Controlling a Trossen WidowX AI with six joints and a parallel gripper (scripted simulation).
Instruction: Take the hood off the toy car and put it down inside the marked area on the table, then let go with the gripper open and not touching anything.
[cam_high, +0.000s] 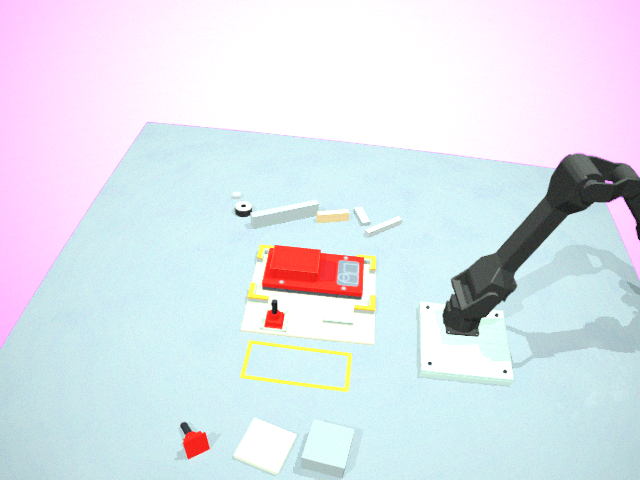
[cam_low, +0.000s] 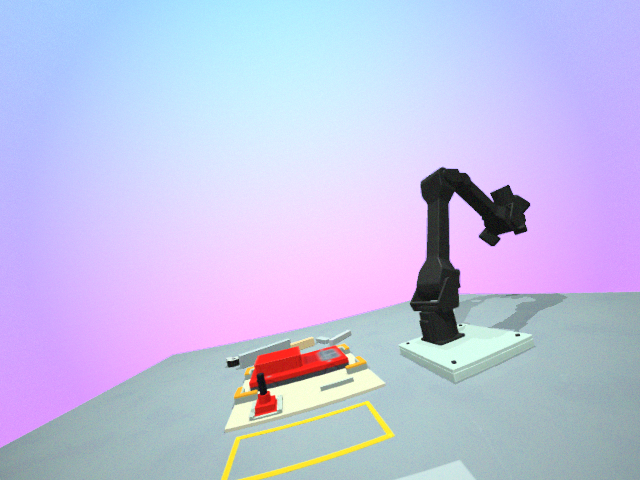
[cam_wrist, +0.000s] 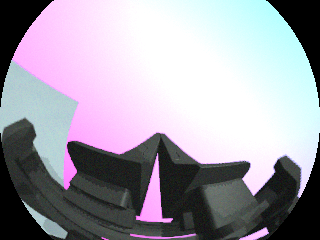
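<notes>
Right now the hood is 860 mm ahead of my gripper tip, 80 mm to the left of it and 220 mm below it.
</notes>
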